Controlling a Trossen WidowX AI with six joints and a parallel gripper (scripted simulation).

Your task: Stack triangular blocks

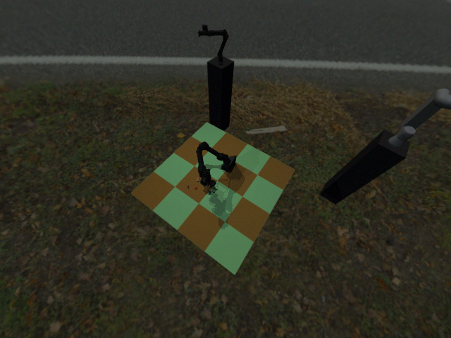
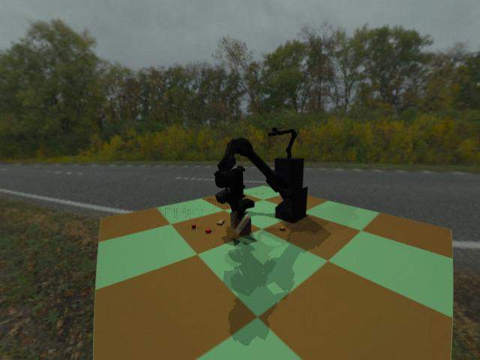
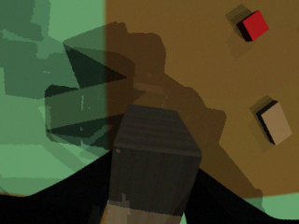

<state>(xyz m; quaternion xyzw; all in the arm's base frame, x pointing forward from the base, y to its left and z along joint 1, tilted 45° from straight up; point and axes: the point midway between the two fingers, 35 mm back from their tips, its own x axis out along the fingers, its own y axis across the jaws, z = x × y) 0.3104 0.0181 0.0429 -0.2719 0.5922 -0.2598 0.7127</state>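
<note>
My gripper tip is 10 mm short of the small brown piece, 140 mm to the left of it and 70 mm above it. Round my gripper tip: small orange piece (190 mm behind, 90 mm to the left, 70 mm below); wooden block (10 mm ahead, 10 mm above).
</note>
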